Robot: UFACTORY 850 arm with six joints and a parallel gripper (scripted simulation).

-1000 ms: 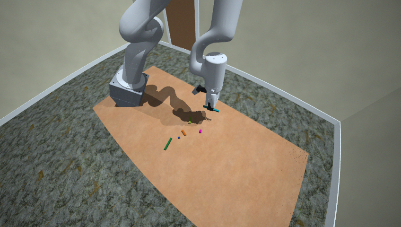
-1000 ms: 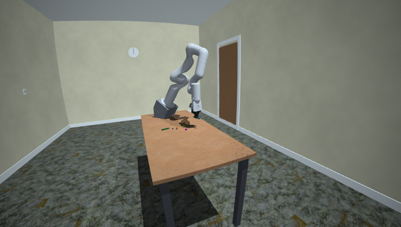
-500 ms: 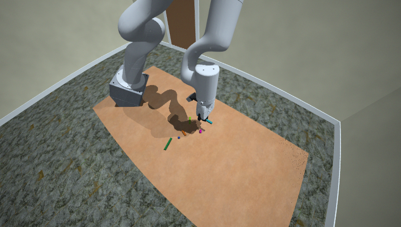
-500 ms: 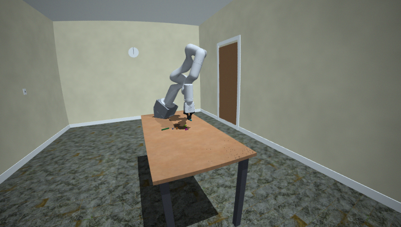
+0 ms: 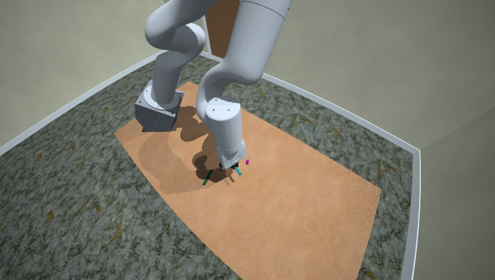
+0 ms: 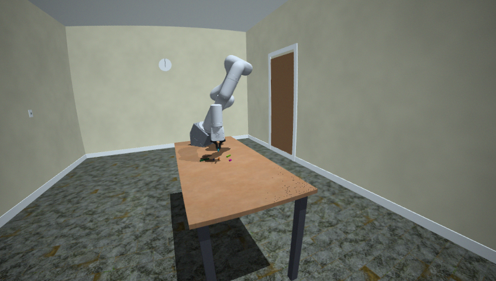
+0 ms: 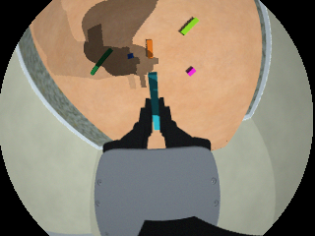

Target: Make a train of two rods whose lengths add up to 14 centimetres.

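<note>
Right now my hand is 70 mm past the orange rod, 10 mm to the right of it and 120 mm above it. The rest, counted from my hand: small blue rod 70 mm behind, 40 mm to the right, 120 mm below; turquoise rod 20 mm below; magenta rod 90 mm to the left, 120 mm below.
</note>
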